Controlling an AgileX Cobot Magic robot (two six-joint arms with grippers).
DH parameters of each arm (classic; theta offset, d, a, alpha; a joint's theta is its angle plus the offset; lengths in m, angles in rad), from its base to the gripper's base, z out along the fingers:
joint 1: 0 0.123 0 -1.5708
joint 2: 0.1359 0 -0.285 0
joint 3: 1.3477 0 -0.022 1.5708
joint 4: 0 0.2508 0 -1.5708
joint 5: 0 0 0.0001 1.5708
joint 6: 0 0.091 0 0
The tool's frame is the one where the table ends.
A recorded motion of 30 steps. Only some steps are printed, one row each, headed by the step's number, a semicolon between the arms.
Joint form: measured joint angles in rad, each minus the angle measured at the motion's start. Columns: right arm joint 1, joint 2, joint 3, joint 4, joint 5, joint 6; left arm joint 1, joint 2, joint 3, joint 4, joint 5, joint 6.
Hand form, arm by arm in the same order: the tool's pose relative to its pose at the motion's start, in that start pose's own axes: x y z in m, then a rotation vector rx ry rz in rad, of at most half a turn. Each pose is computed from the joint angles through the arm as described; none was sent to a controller.
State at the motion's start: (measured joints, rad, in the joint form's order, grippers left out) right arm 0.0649 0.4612 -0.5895 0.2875 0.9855 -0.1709; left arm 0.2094 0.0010 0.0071 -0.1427 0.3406 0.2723
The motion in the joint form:
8: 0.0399 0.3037 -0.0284 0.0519 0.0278 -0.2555; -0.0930 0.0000 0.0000 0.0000 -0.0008 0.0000
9: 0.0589 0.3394 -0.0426 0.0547 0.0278 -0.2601; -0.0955 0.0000 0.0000 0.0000 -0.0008 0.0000
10: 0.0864 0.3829 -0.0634 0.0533 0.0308 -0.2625; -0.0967 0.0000 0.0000 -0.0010 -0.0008 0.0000
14: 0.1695 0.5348 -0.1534 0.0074 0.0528 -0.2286; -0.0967 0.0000 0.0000 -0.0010 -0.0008 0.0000
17: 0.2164 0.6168 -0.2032 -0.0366 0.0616 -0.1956; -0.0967 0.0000 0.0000 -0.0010 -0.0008 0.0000
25: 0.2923 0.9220 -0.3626 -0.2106 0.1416 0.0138; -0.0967 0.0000 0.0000 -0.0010 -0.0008 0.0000
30: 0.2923 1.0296 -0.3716 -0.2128 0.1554 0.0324; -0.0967 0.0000 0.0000 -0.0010 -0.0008 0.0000
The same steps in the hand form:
8: -0.0179 -0.0031 0.0496 -0.1087 0.2829 -0.1845; -0.0006 -0.0050 -0.0004 0.0890 -0.0120 0.0237
9: -0.0219 -0.0014 0.0545 -0.1258 0.3051 -0.1961; -0.0006 -0.0051 -0.0004 0.0914 -0.0123 0.0243
10: -0.0270 0.0013 0.0603 -0.1458 0.3337 -0.2148; -0.0006 -0.0052 -0.0004 0.0929 -0.0125 0.0237
14: -0.0464 0.0091 0.0811 -0.1686 0.4378 -0.2642; -0.0006 -0.0052 -0.0004 0.0929 -0.0125 0.0237
17: -0.0558 0.0139 0.0944 -0.1609 0.4933 -0.2949; -0.0006 -0.0052 -0.0004 0.0929 -0.0125 0.0237
25: -0.0745 0.0166 0.1534 -0.0215 0.7479 -0.2644; -0.0006 -0.0052 -0.0004 0.0929 -0.0125 0.0237
30: -0.0653 0.0142 0.1792 -0.0085 0.8601 -0.2394; -0.0006 -0.0052 -0.0004 0.0929 -0.0125 0.0237

